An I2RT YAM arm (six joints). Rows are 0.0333 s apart.
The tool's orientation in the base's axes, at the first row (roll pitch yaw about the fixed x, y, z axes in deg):
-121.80 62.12 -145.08
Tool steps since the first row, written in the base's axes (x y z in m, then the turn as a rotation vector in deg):
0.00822 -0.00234 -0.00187 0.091 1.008 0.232
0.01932 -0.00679 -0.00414 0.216 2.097 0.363
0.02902 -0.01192 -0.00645 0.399 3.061 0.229
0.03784 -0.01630 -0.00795 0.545 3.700 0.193
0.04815 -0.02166 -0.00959 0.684 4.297 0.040
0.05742 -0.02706 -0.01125 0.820 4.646 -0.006
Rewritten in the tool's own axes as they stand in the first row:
-0.00087 0.00131 0.00861 -0.510 0.805 -0.412
-0.00193 0.00186 0.02072 -0.965 1.731 -0.804
-0.00223 0.00141 0.03192 -1.175 2.673 -1.027
-0.00312 0.00100 0.04183 -1.370 3.284 -1.166
-0.00419 0.00027 0.05350 -1.448 3.904 -1.265
-0.00483 -0.00081 0.06428 -1.553 4.266 -1.285

